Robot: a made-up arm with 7 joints. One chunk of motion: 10 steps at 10 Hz.
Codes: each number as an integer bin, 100 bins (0 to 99) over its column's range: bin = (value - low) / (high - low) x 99, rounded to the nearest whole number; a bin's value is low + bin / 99 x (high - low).
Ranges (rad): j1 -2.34..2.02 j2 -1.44..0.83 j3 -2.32..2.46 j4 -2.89..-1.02 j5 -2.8..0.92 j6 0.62..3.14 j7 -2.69..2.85
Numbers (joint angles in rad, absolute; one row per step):
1: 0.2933 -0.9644 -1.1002 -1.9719 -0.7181 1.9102 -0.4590
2: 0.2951 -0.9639 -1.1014 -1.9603 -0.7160 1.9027 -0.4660
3: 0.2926 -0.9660 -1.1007 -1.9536 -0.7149 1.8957 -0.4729
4: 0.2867 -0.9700 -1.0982 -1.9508 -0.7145 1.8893 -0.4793
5: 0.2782 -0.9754 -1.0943 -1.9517 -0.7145 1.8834 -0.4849
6: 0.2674 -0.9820 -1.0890 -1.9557 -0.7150 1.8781 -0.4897
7: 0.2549 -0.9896 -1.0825 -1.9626 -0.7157 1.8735 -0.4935
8: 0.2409 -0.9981 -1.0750 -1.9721 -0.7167 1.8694 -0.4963
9: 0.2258 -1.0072 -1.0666 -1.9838 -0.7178 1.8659 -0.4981
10: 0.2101 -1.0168 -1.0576 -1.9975 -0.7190 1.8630 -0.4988
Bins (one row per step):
1: 60 21 25 49 55 51 40
2: 60 21 25 49 55 50 40
3: 60 21 25 50 55 50 40
4: 60 20 25 50 56 50 40
5: 59 20 25 50 56 50 39
6: 59 20 25 49 55 49 39
7: 59 20 26 49 55 49 39
8: 59 19 26 49 55 49 39
9: 58 19 26 48 55 49 39
10: 58 18 26 47 55 49 39

